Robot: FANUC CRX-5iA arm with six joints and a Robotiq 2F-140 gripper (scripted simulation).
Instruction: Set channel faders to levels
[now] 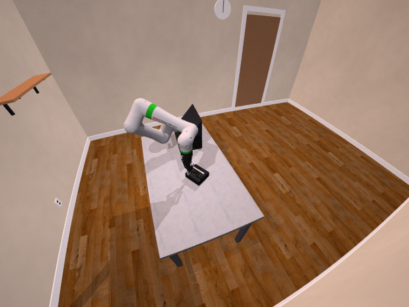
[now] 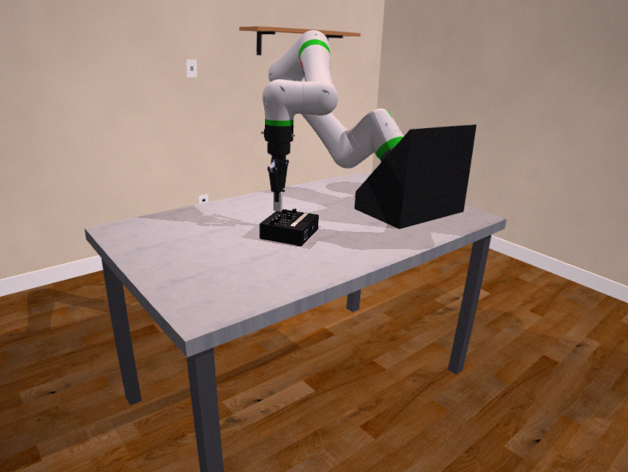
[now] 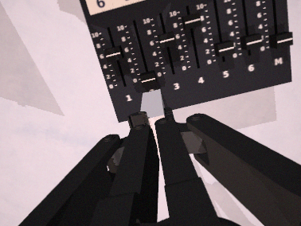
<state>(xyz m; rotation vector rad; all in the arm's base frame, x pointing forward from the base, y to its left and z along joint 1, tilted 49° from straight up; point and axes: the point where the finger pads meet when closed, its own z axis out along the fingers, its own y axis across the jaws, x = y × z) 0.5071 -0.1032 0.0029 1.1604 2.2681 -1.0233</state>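
The channel 1 fader cap lies 50 mm behind my hand, 30 mm to the left of it and 30 mm below it. Also, from my hand: master fader cap 90 mm to the left, 70 mm ahead, 30 mm below.
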